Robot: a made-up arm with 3 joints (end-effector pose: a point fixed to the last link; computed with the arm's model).
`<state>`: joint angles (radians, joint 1 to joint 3).
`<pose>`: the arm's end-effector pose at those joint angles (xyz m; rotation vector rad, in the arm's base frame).
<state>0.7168 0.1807 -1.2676</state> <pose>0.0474 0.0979 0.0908 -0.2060 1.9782 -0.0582</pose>
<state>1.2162 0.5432 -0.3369</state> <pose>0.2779 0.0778 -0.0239 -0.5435 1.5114 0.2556</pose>
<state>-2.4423 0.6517 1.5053</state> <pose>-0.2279 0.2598 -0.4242 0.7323 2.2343 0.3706</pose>
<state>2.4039 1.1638 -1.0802</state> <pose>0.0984 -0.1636 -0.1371 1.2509 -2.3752 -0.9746</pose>
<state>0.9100 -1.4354 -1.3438</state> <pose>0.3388 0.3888 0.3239 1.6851 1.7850 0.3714</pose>
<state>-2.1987 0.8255 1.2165</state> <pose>-0.3445 0.2696 -0.2693 1.0307 2.6443 0.5512</pose>
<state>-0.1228 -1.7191 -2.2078</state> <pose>-0.3063 0.3416 0.5332 0.7820 1.4753 1.8216</pose>
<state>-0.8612 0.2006 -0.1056</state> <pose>-0.1345 0.1409 0.3628 -0.1819 -0.7530 -0.0955</pose>
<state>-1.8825 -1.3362 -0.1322</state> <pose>-0.4953 0.1503 0.0449 0.7991 -1.4554 1.2649</pose>
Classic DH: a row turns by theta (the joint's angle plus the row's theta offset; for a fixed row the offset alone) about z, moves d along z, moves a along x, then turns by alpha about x. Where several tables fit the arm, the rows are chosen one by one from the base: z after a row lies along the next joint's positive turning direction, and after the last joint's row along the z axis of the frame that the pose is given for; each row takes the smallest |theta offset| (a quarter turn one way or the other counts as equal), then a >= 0, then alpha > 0; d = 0 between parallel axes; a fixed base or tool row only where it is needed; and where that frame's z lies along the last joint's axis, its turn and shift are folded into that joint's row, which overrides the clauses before.
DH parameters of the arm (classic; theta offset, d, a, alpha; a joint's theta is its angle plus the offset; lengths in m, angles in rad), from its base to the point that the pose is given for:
base (fixed): 0 0.0366 0 -1.5708
joint 1: -1.5708 0.0614 0.3938 1.5708
joint 2: 0 0.109 -0.0643 1.5708
joint 3: -1.5708 -0.0937 0.2671 -1.5708
tool (fixed): 0 0.0308 0 0

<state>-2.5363 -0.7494 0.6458</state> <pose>-0.3814 0.0475 -0.3638 -0.6653 2.8885 -0.9211</pose>
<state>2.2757 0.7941 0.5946</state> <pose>0.2467 0.2061 -0.2980 -0.1205 1.5829 0.8827</pose>
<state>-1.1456 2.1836 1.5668</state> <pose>-0.2398 0.1735 -0.0071 -2.5682 -1.3326 0.5490</pose>
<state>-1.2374 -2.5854 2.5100</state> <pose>-0.4760 -0.0544 -0.1613 -2.3107 0.7829 1.7071</pose>
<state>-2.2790 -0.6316 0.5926</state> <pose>-0.4708 0.0718 -0.2411 0.6008 -2.7399 0.6747</pose>
